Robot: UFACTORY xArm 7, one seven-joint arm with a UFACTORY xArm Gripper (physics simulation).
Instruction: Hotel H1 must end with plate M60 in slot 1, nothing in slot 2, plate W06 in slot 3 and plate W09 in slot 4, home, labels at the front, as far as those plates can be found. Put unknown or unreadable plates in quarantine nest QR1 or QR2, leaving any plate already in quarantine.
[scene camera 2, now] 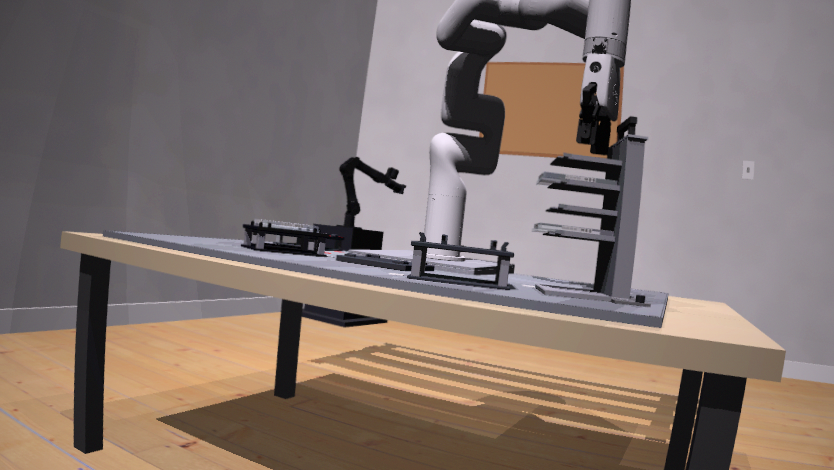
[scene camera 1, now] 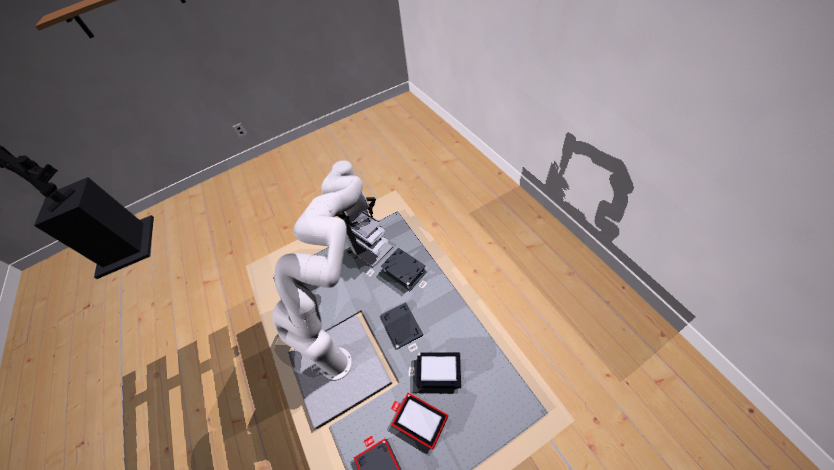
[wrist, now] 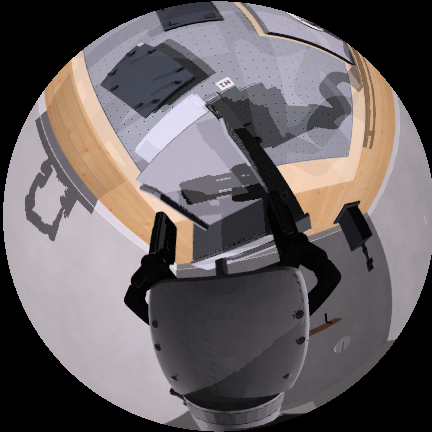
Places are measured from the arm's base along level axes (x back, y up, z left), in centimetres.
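Pixels of known places: gripper, between the fingertips: (scene camera 2: 592, 149) (scene camera 1: 360, 219) (wrist: 216, 209); arm's base, origin of its link: (scene camera 2: 440, 258) (scene camera 1: 336, 363).
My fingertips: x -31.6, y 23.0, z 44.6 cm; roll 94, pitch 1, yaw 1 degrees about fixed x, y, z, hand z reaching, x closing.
Observation:
For each thing: its middle in the pictures, then the offset to it from my fingertips. "pt": a spot on its surface instead. Level surfaces: height alone.
- Hotel H1, middle of its body: (wrist: 218, 166) (scene camera 2: 597, 206) (scene camera 1: 363, 230) dx +0.6, dy -9.7, dz +1.8 cm
- top, a spot on its surface: (scene camera 2: 569, 178) pt dx -5.7, dy -6.0, dz -1.9 cm
- top shelf, middle of its body: (wrist: 205, 183) (scene camera 2: 584, 164) (scene camera 1: 364, 224) dx -0.7, dy -2.8, dz -0.9 cm
- second red-rimmed nest, a spot on its surface: (scene camera 1: 376, 458) pt dx +28.1, dy -20.9, dz -81.7 cm
- raised black nest, middle of its body: (scene camera 2: 461, 259) (wrist: 144, 75) (scene camera 1: 403, 268) dx -9.2, dy -21.1, dz -18.0 cm
- low dark nest, middle of its body: (scene camera 2: 385, 261) (scene camera 1: 401, 324) dx +1.9, dy -24.1, dz -40.7 cm
- grey board, height of its surface: dy -25.0 cm
- handle, a spot on its surface: (scene camera 2: 627, 124) pt dx +0.1, dy +4.6, dz +5.9 cm
Hotel H1 (scene camera 2: 631, 216) (wrist: 252, 145) is an upright rack with four shelves. Pale plates show on its second shelf from the top (scene camera 2: 569, 178) and its lowest shelf (scene camera 2: 563, 227); the top and third shelves look bare. My gripper (scene camera 2: 593, 140) (wrist: 216, 209) is open and empty, pointing down just above the top shelf (wrist: 180, 155). A white-topped plate (scene camera 1: 438, 367) (scene camera 2: 285, 224) sits on a raised black nest. Another white-topped plate (scene camera 1: 419, 418) sits in a red-rimmed nest. A second red-rimmed nest (scene camera 1: 376, 458), cut off by the view's edge, shows a dark inside. No plate label is readable.
A raised black nest (scene camera 1: 403, 268) (scene camera 2: 461, 247) (wrist: 145, 80) stands beside the hotel, with posts at its corners. A low dark nest (scene camera 1: 401, 325) (wrist: 191, 16) lies farther along the grey board (scene camera 1: 496, 397). A handle (scene camera 2: 627, 124) rises at the hotel's top, close to my gripper.

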